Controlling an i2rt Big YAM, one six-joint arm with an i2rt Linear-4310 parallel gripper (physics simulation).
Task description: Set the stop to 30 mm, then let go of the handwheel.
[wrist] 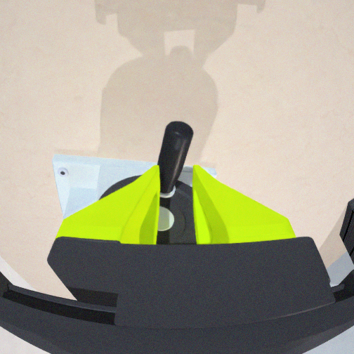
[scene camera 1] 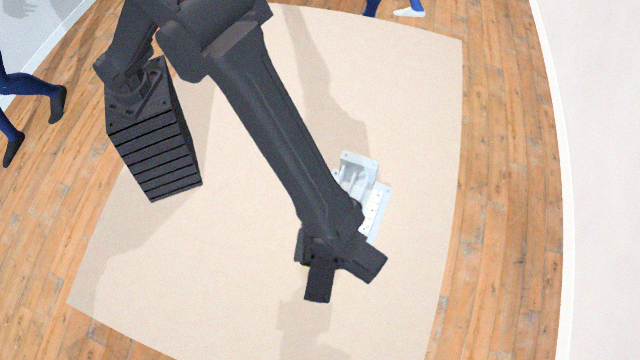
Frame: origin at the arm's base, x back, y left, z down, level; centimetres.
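Seen in the pictures: arm's base at its link origin: (scene camera 1: 135, 93).
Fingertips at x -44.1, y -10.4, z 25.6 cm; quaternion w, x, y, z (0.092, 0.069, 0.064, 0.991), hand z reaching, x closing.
Observation:
Offsets run from my fingertips to a thing's top centre. "*": to the spot under its first point. Level surfaces: height alone.
In the wrist view a black handwheel (wrist: 183, 214) sits on a pale grey fixture plate (wrist: 81, 175). Its black crank handle (wrist: 174, 140) stands up from the wheel. My gripper (wrist: 178, 168) has its yellow-green fingers closed in on both sides of the lower part of the handle, and the handle's knob sticks out past the fingertips. In the scene view my wrist (scene camera 1: 335, 255) hangs over the near end of the fixture {* dx -1.7, dy +21.8, dz -2.3 cm} (scene camera 1: 358, 168) and hides the handwheel. A white scale strip {* dx -8.1, dy +16.5, dz +0.7 cm} (scene camera 1: 378, 203) runs along the fixture's side; the stop itself is hidden by the arm.
The fixture lies on a beige mat {dz +6.3 cm} (scene camera 1: 201, 277) over a wooden floor (scene camera 1: 501, 178). The arm's black ribbed base (scene camera 1: 152, 147) stands at the mat's back left. A person's dark blue legs (scene camera 1: 26, 85) are at the far left; a white wall curves along the right.

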